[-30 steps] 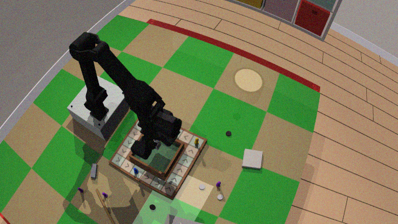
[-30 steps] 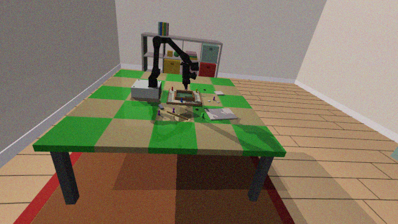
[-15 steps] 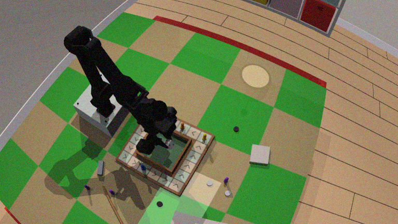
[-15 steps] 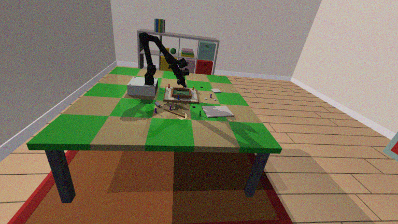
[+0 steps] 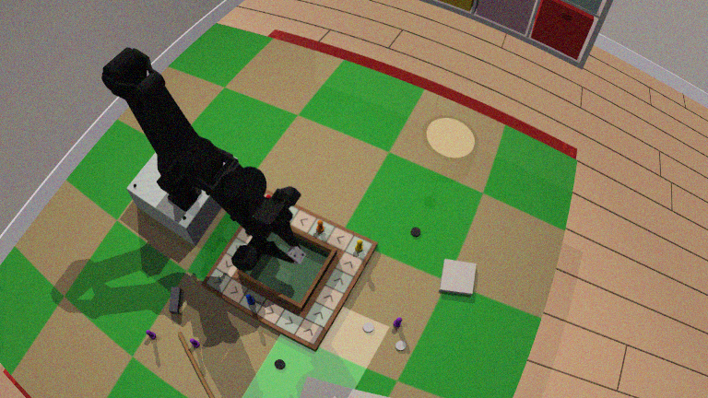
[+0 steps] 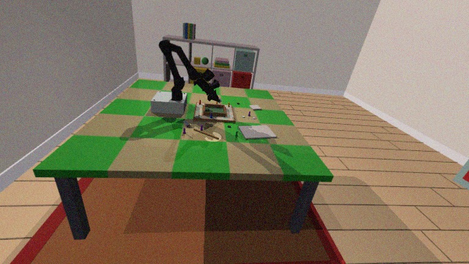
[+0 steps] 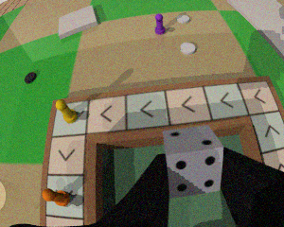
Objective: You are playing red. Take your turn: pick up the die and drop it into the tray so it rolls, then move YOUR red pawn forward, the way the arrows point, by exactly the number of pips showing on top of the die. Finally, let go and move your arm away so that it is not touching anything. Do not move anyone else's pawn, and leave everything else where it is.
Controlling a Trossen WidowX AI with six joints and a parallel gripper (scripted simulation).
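Right now the red pawn is 150 mm behind my gripper tip, 110 mm to the left of it and 70 mm below it. From my gripper tip the other things lie so: orange pawn: 110 mm to the left, 70 mm below, 20 mm behind; green tray: 90 mm below, 30 mm behind; white die: right at my gripper tip.
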